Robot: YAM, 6 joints.
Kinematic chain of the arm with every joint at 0, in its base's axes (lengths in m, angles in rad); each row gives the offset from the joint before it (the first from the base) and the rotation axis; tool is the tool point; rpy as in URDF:
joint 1: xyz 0 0 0.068 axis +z
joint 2: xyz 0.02 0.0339 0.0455 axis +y
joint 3: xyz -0.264 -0.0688 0 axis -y
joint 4: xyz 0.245 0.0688 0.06 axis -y
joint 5: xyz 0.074 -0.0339 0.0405 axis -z
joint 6: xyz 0.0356 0 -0.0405 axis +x
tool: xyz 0 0 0 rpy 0 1.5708 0
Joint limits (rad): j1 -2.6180..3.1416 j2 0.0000..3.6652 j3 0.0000..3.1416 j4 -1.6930..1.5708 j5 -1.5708..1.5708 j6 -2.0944..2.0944
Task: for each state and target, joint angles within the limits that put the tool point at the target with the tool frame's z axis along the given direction. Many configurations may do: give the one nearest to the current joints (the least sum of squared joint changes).
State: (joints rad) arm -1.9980 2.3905 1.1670 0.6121 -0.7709 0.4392
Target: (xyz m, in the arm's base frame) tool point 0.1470 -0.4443 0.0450 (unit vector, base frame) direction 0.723 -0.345 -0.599
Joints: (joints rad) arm -1.2971 2.3965 1.4133 0.1345 -0.6469 0.4392
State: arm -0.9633 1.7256 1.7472 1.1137 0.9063 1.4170
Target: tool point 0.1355 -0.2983 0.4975 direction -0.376 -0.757 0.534
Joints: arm -1.0689 1.5402 1.4843 0.8916 0.7669 1.4170
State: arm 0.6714 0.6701 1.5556 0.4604 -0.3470 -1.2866
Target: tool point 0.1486 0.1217 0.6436 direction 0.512 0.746 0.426
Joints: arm 0.6304 1.3994 2.2333 -0.3708 -0.3055 -1.2866
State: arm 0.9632 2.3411 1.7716 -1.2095 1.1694 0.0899
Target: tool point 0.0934 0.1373 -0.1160 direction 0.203 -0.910 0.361
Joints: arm 1.1009 3.2352 1.3195 -1.6909 0.6349 0.0899
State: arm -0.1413 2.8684 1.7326 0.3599 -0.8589 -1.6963
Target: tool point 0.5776 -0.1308 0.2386 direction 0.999 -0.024 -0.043
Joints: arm -0.2353 2.5072 2.1615 0.3018 -0.2111 -1.6963
